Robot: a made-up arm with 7 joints.
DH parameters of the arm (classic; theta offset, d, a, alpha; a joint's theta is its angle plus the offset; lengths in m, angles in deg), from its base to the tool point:
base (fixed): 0 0.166 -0.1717 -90
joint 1: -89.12 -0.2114 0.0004 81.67
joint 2: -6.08 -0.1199 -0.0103 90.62
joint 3: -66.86 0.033 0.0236 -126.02
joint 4: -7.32 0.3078 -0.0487 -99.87
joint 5: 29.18 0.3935 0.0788 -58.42
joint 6: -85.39 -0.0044 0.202 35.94
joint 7: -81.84 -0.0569 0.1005 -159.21
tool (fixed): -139.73 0.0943 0 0
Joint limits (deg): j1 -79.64..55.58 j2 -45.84..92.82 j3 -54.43..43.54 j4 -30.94..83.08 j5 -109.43..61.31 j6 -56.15..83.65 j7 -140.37..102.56
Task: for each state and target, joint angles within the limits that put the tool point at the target. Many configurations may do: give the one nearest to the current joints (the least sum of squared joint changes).
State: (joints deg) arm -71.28 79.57 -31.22 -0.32 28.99 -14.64 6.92
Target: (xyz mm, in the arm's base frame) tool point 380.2 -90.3 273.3
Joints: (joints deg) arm -79.64 61.34 -33.56 24.31 50.33 -6.81 -13.25
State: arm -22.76 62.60 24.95 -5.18 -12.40 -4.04 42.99
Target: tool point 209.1 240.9 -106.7
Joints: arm 1.04 68.22 43.54 4.38 2.04 42.82 34.33
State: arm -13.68 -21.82 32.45 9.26 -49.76 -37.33 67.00
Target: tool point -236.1 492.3 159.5
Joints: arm -14.57 -16.48 26.15 29.59 -53.64 -36.87 65.94
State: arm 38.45 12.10 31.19 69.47 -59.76 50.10 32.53
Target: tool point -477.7 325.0 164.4
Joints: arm 40.98 17.05 28.80 83.08 -54.54 64.13 27.75
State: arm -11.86 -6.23 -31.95 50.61 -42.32 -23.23 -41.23
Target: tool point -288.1 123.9 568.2
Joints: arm 4.98 -9.69 -35.35 52.37 -46.97 -41.60 -52.24
